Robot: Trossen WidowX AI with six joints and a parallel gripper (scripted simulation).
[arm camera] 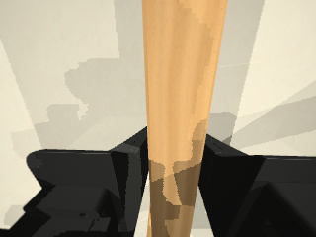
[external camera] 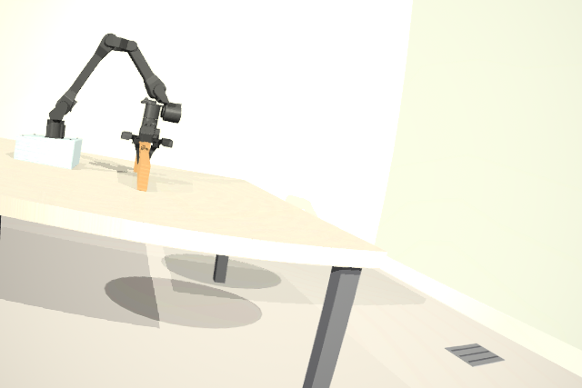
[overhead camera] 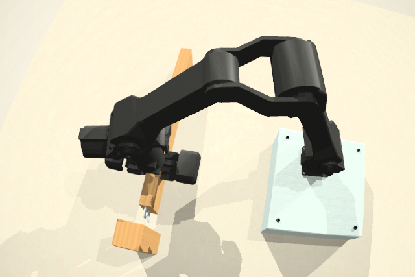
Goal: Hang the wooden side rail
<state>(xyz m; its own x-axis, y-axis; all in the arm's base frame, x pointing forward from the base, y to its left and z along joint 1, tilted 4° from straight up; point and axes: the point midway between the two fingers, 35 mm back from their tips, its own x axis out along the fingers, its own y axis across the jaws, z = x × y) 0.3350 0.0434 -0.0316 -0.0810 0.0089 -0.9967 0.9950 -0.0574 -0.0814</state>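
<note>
Now: the headboard post 150 mm to the left of my gripper tip, 40 mm above it and 10 mm ahead of it.
</note>
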